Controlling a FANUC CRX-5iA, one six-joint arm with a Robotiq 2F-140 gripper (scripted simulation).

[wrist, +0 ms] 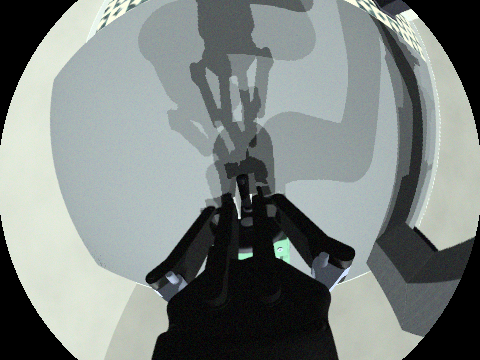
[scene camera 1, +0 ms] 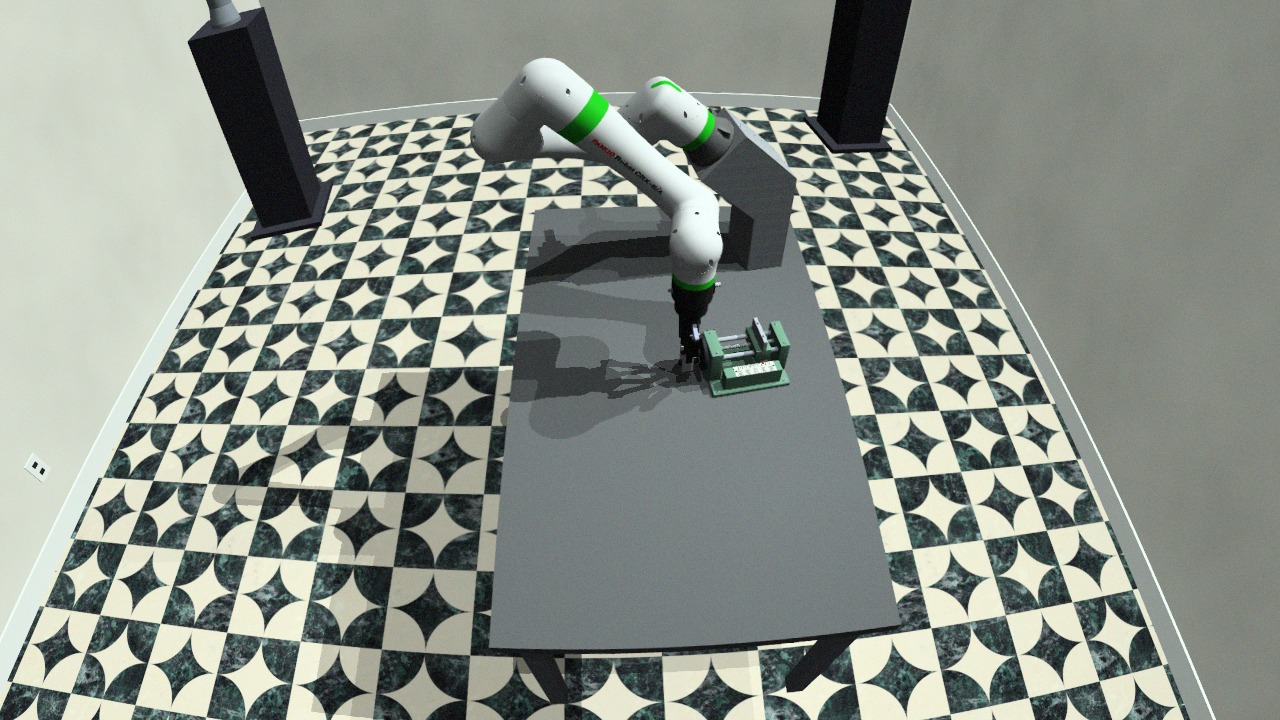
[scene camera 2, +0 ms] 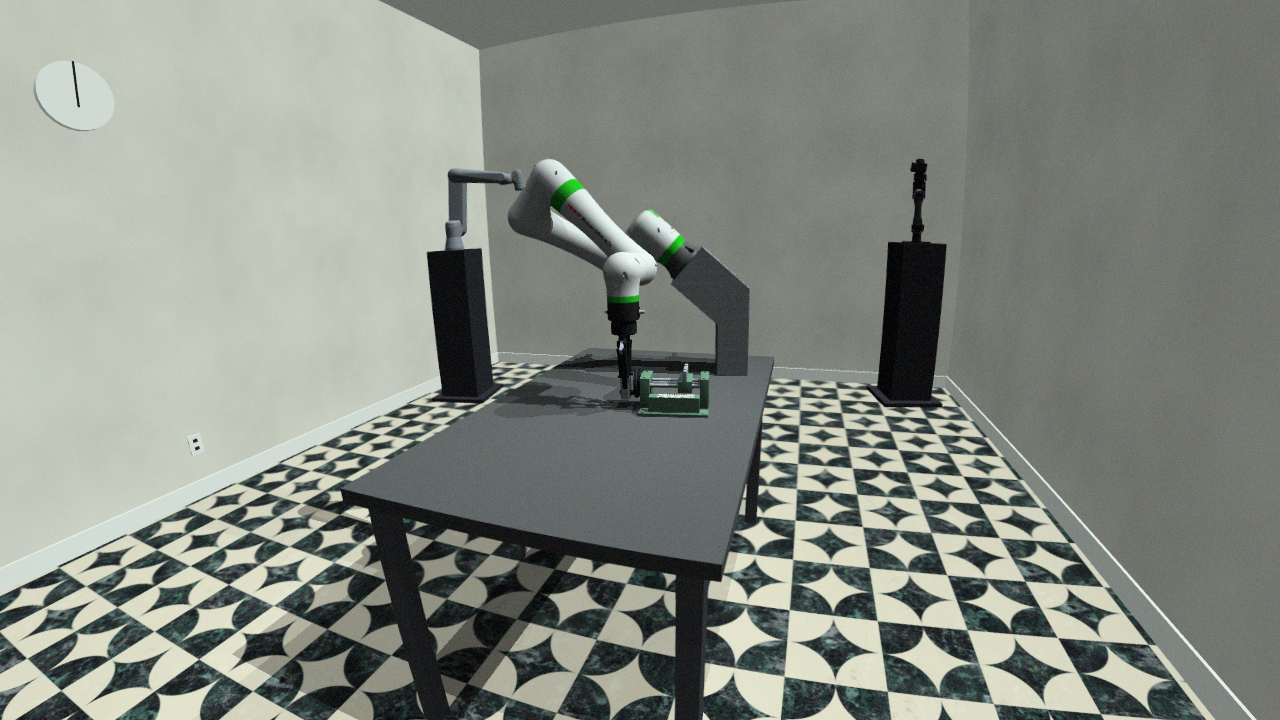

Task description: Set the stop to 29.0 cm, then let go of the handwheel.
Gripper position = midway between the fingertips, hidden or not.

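The gripper [scene camera 1: 686, 366] appears in scene camera 2 [scene camera 2: 626, 397] and in the wrist view [wrist: 244, 183] as well. With it in the scene is a green slide fixture [scene camera 2: 656, 405], which the wrist view [wrist: 282, 247] also shows.
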